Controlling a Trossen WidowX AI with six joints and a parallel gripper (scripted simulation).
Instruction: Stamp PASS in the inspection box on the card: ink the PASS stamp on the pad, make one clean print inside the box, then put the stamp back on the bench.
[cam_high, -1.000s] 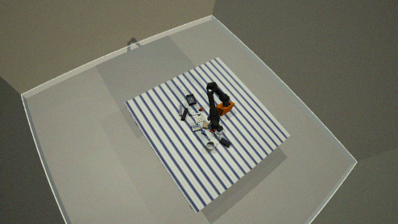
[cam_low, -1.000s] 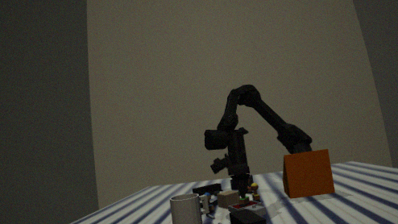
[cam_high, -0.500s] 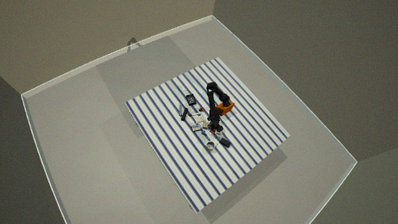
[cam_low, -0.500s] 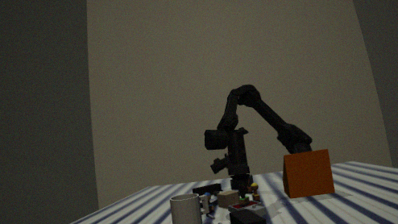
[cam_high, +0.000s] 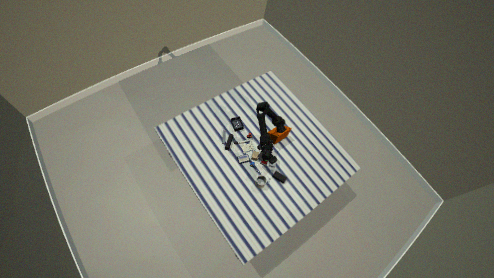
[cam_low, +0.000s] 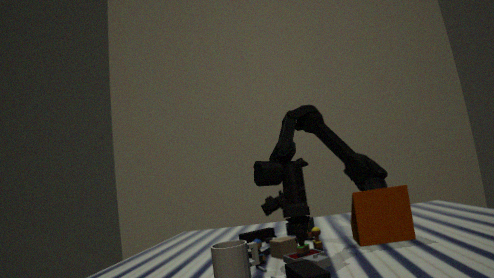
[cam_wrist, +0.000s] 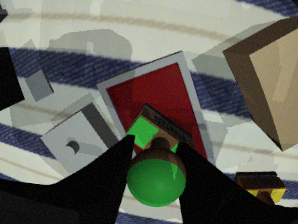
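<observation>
The stamp with green knob is 10 mm below my gripper tip. From my gripper tip the other things lie so: tan block (80 mm to the right, 40 mm ahead, 20 mm below); then red ink pad (40 mm below); then yellow-knobbed stamp (90 mm to the right, 50 mm behind, 20 mm below).
</observation>
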